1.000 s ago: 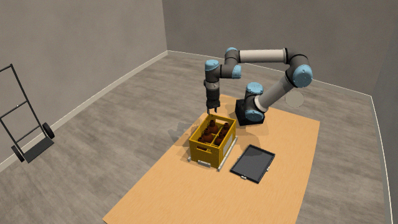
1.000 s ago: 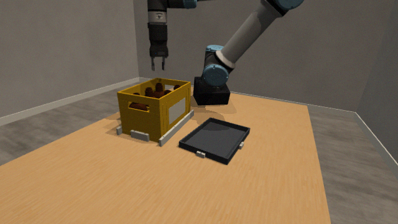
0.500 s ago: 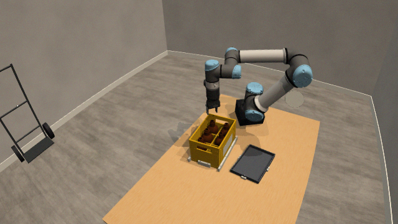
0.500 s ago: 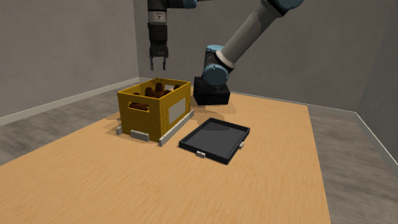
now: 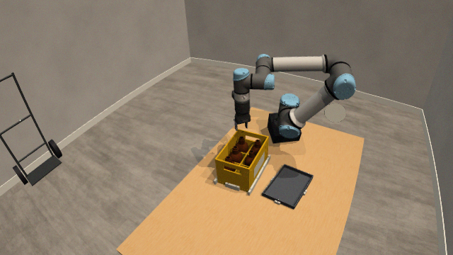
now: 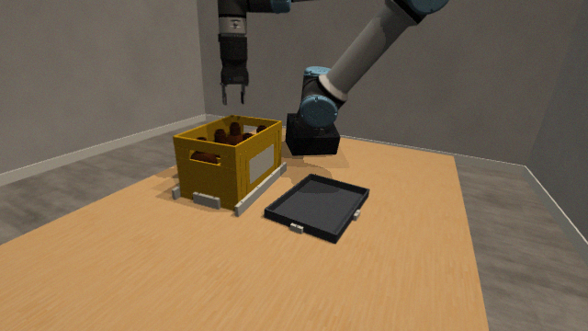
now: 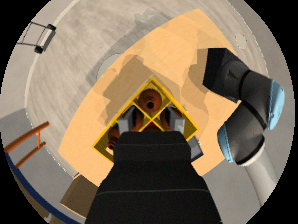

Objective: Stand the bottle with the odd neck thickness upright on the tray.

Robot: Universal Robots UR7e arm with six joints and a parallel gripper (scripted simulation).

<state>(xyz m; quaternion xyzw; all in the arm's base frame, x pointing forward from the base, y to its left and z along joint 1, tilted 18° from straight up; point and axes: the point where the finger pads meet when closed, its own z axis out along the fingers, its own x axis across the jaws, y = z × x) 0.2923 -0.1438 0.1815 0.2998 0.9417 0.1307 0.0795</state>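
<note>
Now: the yellow crate 70 mm ahead of my hand, 60 mm to the left of it and 160 mm below it. From my hand the other things lie so: dark tray 40 mm ahead, 340 mm to the left, 230 mm below; bottle 70 mm ahead, 110 mm to the left, 150 mm below.
</note>
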